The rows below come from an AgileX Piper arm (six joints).
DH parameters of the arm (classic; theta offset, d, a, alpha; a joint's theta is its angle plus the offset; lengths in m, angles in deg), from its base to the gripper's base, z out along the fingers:
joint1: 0 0.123 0 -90
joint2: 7.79 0 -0.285 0
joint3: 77.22 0 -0.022 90
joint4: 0 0.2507 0 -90
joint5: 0 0 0 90
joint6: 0 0.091 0 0
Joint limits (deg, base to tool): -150..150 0..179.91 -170..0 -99.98..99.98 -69.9..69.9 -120..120
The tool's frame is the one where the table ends.
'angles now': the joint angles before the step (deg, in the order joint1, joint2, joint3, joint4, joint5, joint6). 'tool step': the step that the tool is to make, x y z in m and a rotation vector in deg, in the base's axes. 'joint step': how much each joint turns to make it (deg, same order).
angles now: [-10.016, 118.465, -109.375, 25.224, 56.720, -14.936]
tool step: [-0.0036, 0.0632, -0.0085, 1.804, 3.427, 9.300]
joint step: [7.345, -0.116, 1.718, 1.850, 2.707, -1.152]
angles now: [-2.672, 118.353, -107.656, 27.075, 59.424, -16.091]
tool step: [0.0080, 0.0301, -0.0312, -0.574, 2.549, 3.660]
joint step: [3.844, 3.586, 0.562, -0.276, -1.553, -0.577]
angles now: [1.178, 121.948, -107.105, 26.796, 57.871, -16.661]
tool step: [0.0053, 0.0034, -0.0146, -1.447, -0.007, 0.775]
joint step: [0.619, 1.772, 0.056, -1.002, -1.663, -0.824]
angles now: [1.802, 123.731, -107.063, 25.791, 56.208, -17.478]
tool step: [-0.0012, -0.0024, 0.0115, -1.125, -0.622, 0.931]
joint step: [-0.184, -0.660, -1.540, -1.253, 1.836, -0.139]
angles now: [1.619, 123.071, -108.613, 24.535, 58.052, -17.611]
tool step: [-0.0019, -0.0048, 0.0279, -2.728, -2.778, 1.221]
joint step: [-0.234, -1.512, -3.681, -2.927, 2.722, -0.054]
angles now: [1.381, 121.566, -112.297, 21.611, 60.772, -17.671]
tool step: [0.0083, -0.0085, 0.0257, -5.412, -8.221, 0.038]
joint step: [-0.181, -0.358, -4.397, -4.925, -3.150, -1.314]
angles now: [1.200, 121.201, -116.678, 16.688, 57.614, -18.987]
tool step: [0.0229, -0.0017, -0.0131, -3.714, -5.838, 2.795]
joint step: [0.005, 4.403, -3.820, -0.692, -5.300, -5.461]
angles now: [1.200, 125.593, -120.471, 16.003, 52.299, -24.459]
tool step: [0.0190, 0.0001, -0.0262, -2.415, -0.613, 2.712]
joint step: [0.003, 5.449, -3.992, 0.001, -1.205, -3.983]
